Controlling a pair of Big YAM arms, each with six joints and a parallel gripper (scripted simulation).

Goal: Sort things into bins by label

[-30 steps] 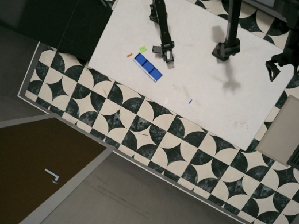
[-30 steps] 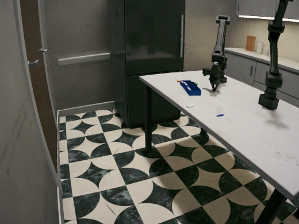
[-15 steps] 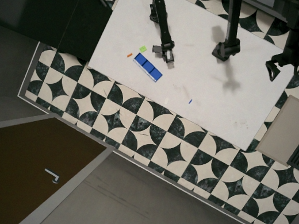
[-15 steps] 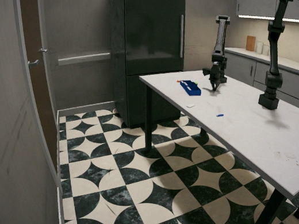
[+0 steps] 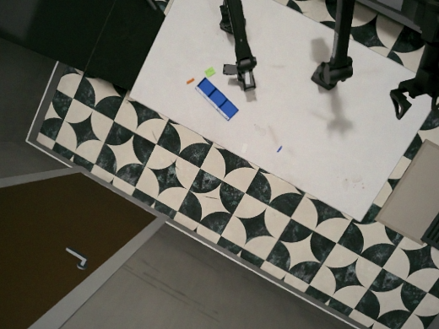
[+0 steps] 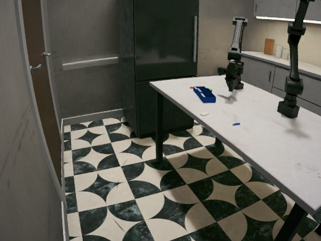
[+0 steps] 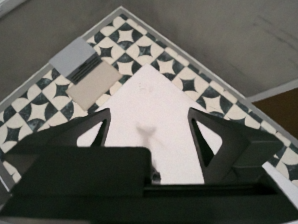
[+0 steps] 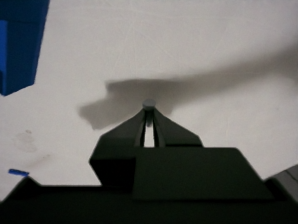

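The green piece lies 6 cm ahead of my right hand, 19 cm to the right of it and 5 cm below it. From my right hand the other things lie so: orange cylinder (15 cm ahead, 26 cm to the right, 5 cm below); then white piece (32 cm ahead, 18 cm to the left, 5 cm below); then tiny grey piece (1 cm to the right).
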